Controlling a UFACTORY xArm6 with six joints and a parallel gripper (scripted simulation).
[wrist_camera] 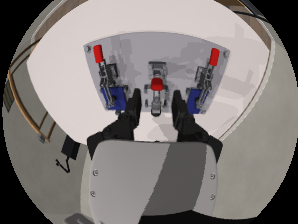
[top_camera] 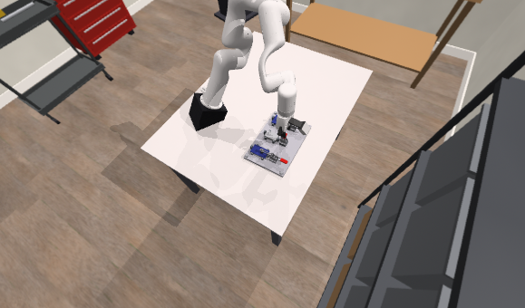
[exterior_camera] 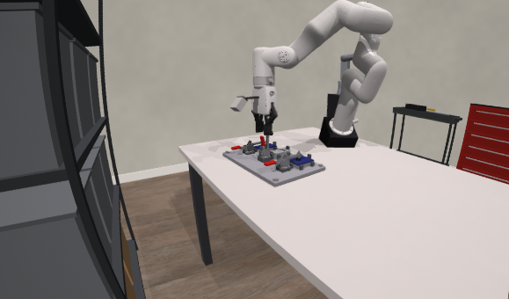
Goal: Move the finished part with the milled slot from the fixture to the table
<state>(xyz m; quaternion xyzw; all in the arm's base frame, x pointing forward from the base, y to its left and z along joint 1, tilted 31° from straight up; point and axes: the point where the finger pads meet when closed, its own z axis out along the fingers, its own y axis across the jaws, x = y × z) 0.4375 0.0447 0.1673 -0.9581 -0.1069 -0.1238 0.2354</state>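
The grey finished part is 100 mm below my hand, 80 mm behind it and 20 mm to the right of it. Round my hand: blue blank 110 mm below, 110 mm behind, 80 mm to the left; grey fixture plate 130 mm below, 30 mm behind, 10 mm to the right.
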